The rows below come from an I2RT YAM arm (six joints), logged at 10 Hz.
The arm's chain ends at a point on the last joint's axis. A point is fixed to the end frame.
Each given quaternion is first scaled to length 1.
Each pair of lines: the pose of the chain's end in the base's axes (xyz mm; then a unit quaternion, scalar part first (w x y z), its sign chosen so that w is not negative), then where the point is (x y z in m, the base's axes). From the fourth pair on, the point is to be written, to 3 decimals.
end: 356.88, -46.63, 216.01, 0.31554, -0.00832, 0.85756, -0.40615
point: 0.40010 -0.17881 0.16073
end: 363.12, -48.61, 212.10, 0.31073, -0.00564, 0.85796, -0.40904
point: 0.40462 -0.18140 0.15696
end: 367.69, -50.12, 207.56, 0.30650, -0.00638, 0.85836, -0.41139
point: 0.40826 -0.18329 0.15265
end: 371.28, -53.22, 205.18, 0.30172, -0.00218, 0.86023, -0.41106
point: 0.410 -0.187 0.149
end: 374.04, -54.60, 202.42, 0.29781, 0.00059, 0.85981, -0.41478
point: 0.411 -0.189 0.147
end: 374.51, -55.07, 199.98, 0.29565, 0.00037, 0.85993, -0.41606
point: 0.411 -0.189 0.145
